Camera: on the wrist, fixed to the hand. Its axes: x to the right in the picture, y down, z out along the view.
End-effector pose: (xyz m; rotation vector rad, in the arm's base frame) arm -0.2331 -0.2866 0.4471 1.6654 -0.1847 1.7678
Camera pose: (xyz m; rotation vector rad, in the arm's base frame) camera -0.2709 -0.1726 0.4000 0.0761 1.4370 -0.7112
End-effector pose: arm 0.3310 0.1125 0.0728 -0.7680 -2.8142 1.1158
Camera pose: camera 0.3174 0.1254 0.2005 2.2448 -0.6374 -0.0933
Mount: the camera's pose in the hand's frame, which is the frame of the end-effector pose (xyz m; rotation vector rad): -0.0026 -0.0807 -0.1007 0.0572 -0.1392 3.1365
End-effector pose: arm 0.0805 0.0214 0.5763 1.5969 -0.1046 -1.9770
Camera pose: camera 0.1413 0.1188 0.5174 -0.1462 -1.3785 0.5899
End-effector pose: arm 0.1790 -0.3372 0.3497 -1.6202 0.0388 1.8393
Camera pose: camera 0.3065 -0.3207 0.3615 -0.1159 -1.3829 -0.8168
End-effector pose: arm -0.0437 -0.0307 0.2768 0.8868 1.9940 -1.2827
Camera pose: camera -0.1190 0.0371 0.3567 1.7691 -0.8555 0.6530
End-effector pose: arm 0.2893 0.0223 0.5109 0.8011 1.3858 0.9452
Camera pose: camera 0.1952 -0.0221 0.4346 -1.5935 0.9257 -1.4555
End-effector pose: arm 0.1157 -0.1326 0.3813 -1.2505 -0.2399 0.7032
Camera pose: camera 0.1958 -0.2244 0.4239 0.2163 -1.4323 -2.0386
